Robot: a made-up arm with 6 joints.
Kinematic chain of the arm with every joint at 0, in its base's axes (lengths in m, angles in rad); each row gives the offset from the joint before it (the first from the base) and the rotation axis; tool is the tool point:
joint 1: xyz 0 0 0.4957 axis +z
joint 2: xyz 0 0 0 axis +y
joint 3: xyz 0 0 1.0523 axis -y
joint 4: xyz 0 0 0 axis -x
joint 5: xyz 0.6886 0 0 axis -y
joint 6: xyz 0 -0.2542 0 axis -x
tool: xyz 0 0 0
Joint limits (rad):
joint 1: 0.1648..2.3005
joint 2: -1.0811..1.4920
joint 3: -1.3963..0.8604
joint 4: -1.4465..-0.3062
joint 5: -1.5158..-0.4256
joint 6: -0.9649..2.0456
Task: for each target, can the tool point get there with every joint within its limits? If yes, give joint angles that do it. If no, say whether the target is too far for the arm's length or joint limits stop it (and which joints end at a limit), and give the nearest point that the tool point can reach.
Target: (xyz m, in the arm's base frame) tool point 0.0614 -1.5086 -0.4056
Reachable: no: joint limits stop it (at a limit: joint 2, joint 3, joint 4) | nearest point 0.0144 -0.3533 0.5374 | short by 1.492 m
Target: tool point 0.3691 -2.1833 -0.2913
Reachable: no: too far | nearest point 0.0589 -0.3486 0.5374 | short by 2.037 m
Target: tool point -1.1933 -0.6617 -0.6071
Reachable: no: joint limits stop it (at a limit: joint 1, joint 2, joint 4) | nearest point -0.4153 0.5116 -0.0420 | short by 1.517 m
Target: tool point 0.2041 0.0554 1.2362
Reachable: yes | joints 0.7342 -0.5142 -0.4285 -1.1852 -1.3800 0.9419
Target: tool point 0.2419 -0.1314 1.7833
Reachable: yes | joints 1.7236 -0.6975 0.2445 -0.5317 -0.7663 0.5529
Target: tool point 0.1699 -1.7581 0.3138
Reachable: no: joint limits stop it (at a limit: joint 2, joint 3) | nearest point 0.0362 -0.3742 0.6082 | short by 1.421 m
